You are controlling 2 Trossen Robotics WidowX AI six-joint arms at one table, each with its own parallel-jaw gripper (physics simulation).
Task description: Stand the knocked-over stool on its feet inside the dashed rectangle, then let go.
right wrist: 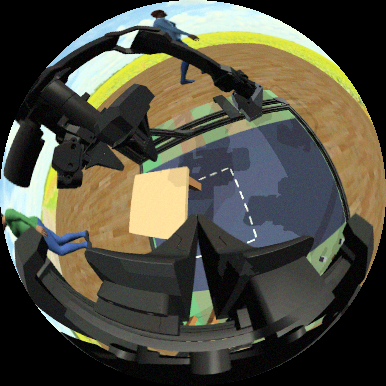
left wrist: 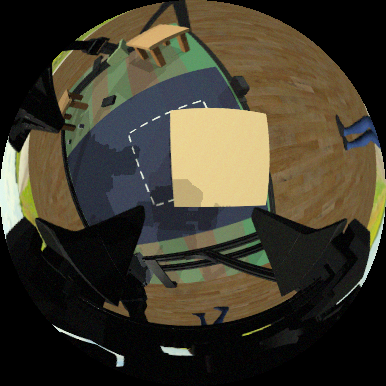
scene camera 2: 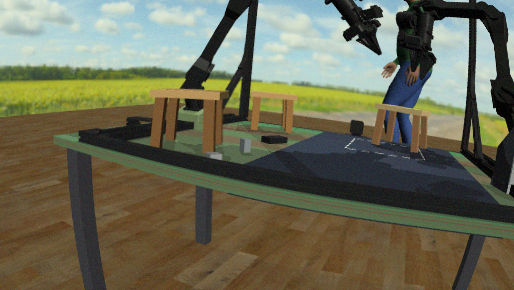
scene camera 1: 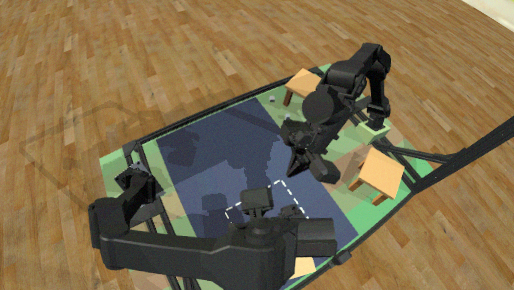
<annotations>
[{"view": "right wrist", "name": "left gripper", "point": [136,163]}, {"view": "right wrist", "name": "right gripper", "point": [196,218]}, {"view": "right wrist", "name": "light wooden stool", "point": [159,199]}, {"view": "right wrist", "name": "mat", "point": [289,191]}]
</annotations>
